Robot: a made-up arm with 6 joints. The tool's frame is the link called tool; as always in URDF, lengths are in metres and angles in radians.
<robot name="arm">
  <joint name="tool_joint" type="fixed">
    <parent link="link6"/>
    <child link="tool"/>
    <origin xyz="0 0 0" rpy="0 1.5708 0"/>
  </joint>
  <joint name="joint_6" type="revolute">
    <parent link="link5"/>
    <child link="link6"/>
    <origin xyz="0 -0.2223 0" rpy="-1.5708 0 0"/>
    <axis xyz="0 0 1"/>
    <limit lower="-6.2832" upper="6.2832"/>
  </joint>
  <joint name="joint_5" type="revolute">
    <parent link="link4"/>
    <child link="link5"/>
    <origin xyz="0 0 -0.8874" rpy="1.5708 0 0"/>
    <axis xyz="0 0 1"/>
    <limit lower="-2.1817" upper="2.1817"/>
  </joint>
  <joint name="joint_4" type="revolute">
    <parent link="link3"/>
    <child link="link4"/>
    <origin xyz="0 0.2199 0" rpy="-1.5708 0 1.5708"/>
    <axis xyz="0 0 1"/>
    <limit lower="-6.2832" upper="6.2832"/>
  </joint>
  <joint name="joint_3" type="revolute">
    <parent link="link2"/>
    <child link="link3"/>
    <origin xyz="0 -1.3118 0" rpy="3.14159 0 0"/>
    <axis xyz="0 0 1"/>
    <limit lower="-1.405" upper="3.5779"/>
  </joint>
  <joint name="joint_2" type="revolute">
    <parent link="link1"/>
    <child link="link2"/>
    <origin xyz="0.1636 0 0" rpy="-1.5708 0 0"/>
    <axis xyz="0 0 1"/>
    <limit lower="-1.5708" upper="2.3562"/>
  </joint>
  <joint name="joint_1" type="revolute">
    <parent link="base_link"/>
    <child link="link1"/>
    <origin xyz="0 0 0.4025" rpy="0 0 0"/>
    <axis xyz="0 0 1"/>
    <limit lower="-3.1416" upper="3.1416"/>
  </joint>
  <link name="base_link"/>
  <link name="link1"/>
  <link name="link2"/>
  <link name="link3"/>
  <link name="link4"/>
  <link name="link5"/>
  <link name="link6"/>
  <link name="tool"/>
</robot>
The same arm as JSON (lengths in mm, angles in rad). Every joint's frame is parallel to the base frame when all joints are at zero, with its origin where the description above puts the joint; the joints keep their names.
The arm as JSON. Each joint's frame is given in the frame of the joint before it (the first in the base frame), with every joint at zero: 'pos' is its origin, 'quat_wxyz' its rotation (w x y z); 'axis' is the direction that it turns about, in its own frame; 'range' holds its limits. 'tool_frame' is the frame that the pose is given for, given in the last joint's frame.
{"length_unit": "mm", "angle_unit": "rad", "joints": [{"joint": "joint_1", "pos": [0.0, 0.0, 402.5], "quat_wxyz": [1.0, 0.0, 0.0, 0.0], "axis": [0.0, 0.0, 1.0], "range": [-3.1416, 3.1416]}, {"joint": "joint_2", "pos": [163.6, 0.0, 0.0], "quat_wxyz": [1.0, 0.0, 0.0, 0.0], "axis": [0.0, 1.0, 0.0], "range": [-1.5708, 2.3562]}, {"joint": "joint_3", "pos": [0.0, 0.0, 1311.8], "quat_wxyz": [1.0, 0.0, 0.0, 0.0], "axis": [0.0, -1.0, 0.0], "range": [-1.405, 3.5779]}, {"joint": "joint_4", "pos": [0.0, 0.0, 219.9], "quat_wxyz": [1.0, 0.0, 0.0, 0.0], "axis": [-1.0, 0.0, 0.0], "range": [-6.2832, 6.2832]}, {"joint": "joint_5", "pos": [887.4, 0.0, 0.0], "quat_wxyz": [1.0, 0.0, 0.0, 0.0], "axis": [0.0, -1.0, 0.0], "range": [-2.1817, 2.1817]}, {"joint": "joint_6", "pos": [222.3, 0.0, 0.0], "quat_wxyz": [1.0, 0.0, 0.0, 0.0], "axis": [-1.0, 0.0, 0.0], "range": [-6.2832, 6.2832]}], "tool_frame": {"pos": [0.0, 0.0, 0.0], "quat_wxyz": [1.0, -0.000003, 0.0, -0.000002]}}
